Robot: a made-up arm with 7 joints. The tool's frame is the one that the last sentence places.
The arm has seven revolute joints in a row. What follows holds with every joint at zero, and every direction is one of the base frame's. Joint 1 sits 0.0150 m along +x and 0.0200 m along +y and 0.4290 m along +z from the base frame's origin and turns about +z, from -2.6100 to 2.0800 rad. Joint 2 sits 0.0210 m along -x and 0.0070 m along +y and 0.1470 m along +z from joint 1 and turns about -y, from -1.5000 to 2.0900 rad. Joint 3 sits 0.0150 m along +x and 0.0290 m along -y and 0.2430 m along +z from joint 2 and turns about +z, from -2.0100 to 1.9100 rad. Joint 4 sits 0.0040 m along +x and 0.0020 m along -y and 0.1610 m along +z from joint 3 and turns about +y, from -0.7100 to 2.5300 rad. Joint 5 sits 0.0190 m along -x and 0.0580 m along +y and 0.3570 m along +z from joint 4 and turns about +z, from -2.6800 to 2.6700 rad. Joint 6 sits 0.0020 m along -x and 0.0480 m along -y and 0.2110 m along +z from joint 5 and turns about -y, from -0.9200 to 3.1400 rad. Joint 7 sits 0.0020 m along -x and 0.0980 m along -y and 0.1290 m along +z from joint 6 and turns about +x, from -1.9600 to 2.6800 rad. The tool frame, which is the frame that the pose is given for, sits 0.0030 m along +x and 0.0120 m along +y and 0.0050 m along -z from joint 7; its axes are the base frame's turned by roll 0.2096, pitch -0.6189 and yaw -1.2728 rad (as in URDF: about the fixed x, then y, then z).
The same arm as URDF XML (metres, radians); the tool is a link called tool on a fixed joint. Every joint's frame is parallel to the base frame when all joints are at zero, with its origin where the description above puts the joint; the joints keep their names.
<robot name="arm">
<joint name="tool_joint" type="fixed"><parent link="link7"/><child link="tool"/><origin xyz="0.003 0.012 -0.005" rpy="0.2096 -0.6189 -1.2728"/></joint>
<joint name="joint 7" type="revolute"><parent link="link6"/><child link="link7"/><origin xyz="-0.002 -0.098 0.129" rpy="0 0 0"/><axis xyz="1 0 0"/><limit lower="-1.96" upper="2.68"/></joint>
<joint name="joint 6" type="revolute"><parent link="link5"/><child link="link6"/><origin xyz="-0.002 -0.048 0.211" rpy="0 0 0"/><axis xyz="0 -1 0"/><limit lower="-0.92" upper="3.14"/></joint>
<joint name="joint 5" type="revolute"><parent link="link4"/><child link="link5"/><origin xyz="-0.019 0.058 0.357" rpy="0 0 0"/><axis xyz="0 0 1"/><limit lower="-2.68" upper="2.67"/></joint>
<joint name="joint 4" type="revolute"><parent link="link3"/><child link="link4"/><origin xyz="0.004 -0.002 0.161" rpy="0 0 0"/><axis xyz="0 1 0"/><limit lower="-0.71" upper="2.53"/></joint>
<joint name="joint 3" type="revolute"><parent link="link2"/><child link="link3"/><origin xyz="0.015 -0.029 0.243" rpy="0 0 0"/><axis xyz="0 0 1"/><limit lower="-2.01" upper="1.91"/></joint>
<joint name="joint 2" type="revolute"><parent link="link1"/><child link="link2"/><origin xyz="-0.021 0.007 0.147" rpy="0 0 0"/><axis xyz="0 -1 0"/><limit lower="-1.5" upper="2.09"/></joint>
<joint name="joint 1" type="revolute"><parent link="base_link"/><child link="link1"/><origin xyz="0.015 0.02 0.429" rpy="0 0 0"/><axis xyz="0 0 1"/><limit lower="-2.61" upper="2.08"/></joint>
<link name="base_link"/>
<link name="link1"/>
<link name="link2"/>
<link name="link3"/>
<link name="link4"/>
<link name="link5"/>
<link name="link6"/>
<link name="link7"/>
<link name="tool"/>
</robot>

